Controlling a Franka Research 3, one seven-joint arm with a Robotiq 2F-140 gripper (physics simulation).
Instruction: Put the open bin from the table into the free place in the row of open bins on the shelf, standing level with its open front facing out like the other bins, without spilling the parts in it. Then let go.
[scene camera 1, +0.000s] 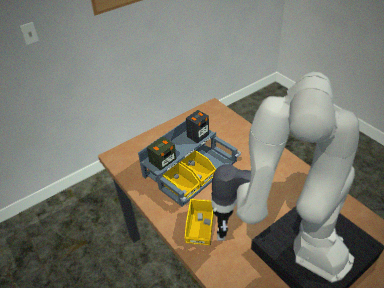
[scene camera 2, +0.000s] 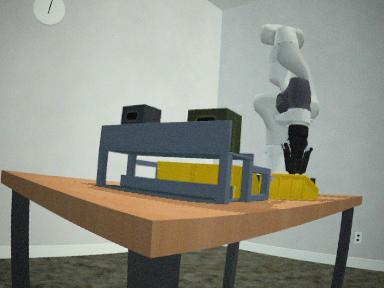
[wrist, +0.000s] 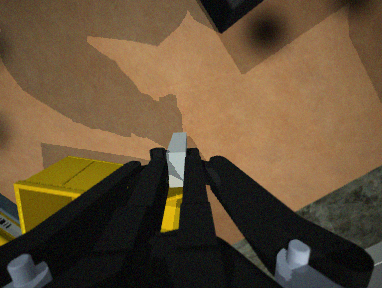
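Note:
The open yellow bin (scene camera 1: 196, 228) (scene camera 2: 294, 187) (wrist: 73, 171) stands on the table (scene camera 1: 225, 266) in front of the shelf, with two grey parts (scene camera 1: 203, 219) in it. My gripper (scene camera 1: 221, 236) (scene camera 2: 296, 171) (wrist: 180, 145) is shut, pointing down, right beside the bin's right side wall near its open front. A strip of yellow bin shows between the finger links in the wrist view, but the pads stand together. The grey shelf (scene camera 1: 182, 140) (scene camera 2: 165, 134) holds two yellow bins (scene camera 1: 180, 180) (scene camera 1: 200, 166) in its lower row. The place at the right end (scene camera 1: 219, 154) is free.
A dark green box (scene camera 1: 160, 151) (scene camera 2: 219, 115) and a black box (scene camera 1: 197, 126) (scene camera 2: 140, 114) stand on the shelf's top board. The robot's black base (scene camera 1: 276, 248) lies to the right of the table. The table's front edge is close behind the bin.

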